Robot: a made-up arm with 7 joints.
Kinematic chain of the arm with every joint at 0, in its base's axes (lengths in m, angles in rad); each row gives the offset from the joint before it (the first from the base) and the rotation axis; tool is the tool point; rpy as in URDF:
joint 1: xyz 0 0 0.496 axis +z
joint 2: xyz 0 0 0 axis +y
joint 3: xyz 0 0 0.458 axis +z
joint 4: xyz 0.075 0 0 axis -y
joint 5: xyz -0.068 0 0.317 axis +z
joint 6: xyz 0 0 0 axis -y
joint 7: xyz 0.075 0 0 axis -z
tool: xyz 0 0 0 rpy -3.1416 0 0
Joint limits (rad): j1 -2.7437..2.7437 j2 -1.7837..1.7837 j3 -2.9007..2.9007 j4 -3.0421..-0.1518 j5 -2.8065..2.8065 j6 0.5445..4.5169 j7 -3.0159..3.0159
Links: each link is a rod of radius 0.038 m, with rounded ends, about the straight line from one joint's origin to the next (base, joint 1, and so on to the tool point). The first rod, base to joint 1, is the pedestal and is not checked.
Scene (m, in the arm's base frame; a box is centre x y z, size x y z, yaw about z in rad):
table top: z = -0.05
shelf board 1: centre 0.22 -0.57 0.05 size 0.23 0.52 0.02 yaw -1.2
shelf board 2: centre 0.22 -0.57 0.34 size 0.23 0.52 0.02 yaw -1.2
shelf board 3: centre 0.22 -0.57 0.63 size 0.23 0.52 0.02 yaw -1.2
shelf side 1: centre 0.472 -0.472 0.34 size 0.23 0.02 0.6 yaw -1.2
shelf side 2: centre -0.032 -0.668 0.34 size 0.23 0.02 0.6 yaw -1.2
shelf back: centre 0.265 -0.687 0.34 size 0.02 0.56 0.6 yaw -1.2
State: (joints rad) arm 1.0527 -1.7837 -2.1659 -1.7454 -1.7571 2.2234 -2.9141
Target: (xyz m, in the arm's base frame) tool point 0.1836 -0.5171 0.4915
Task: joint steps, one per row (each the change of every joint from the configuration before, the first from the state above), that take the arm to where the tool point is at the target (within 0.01 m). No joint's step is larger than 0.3 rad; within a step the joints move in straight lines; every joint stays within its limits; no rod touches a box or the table.
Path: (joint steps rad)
1: -0.1143 0.0162 -0.1284 -0.2696 -0.0406 0.0098 0.0000
2: -0.1143 0.0163 -0.1283 -0.2697 -0.0407 0.0099 0.0000
3: -0.0044 0.0925 0.2067 -0.1157 -0.0150 0.0363 0.0000
4: -0.0044 0.0926 0.2067 -0.1158 -0.0151 0.0364 0.0000
5: -0.0044 0.0925 0.2068 -0.1158 -0.0150 0.0364 0.0000
6: 0.0969 0.0014 0.0146 0.2898 0.0445 -0.0191 0.0000
7: 0.0969 0.0013 0.0146 0.2897 0.0445 -0.0190 0.0000

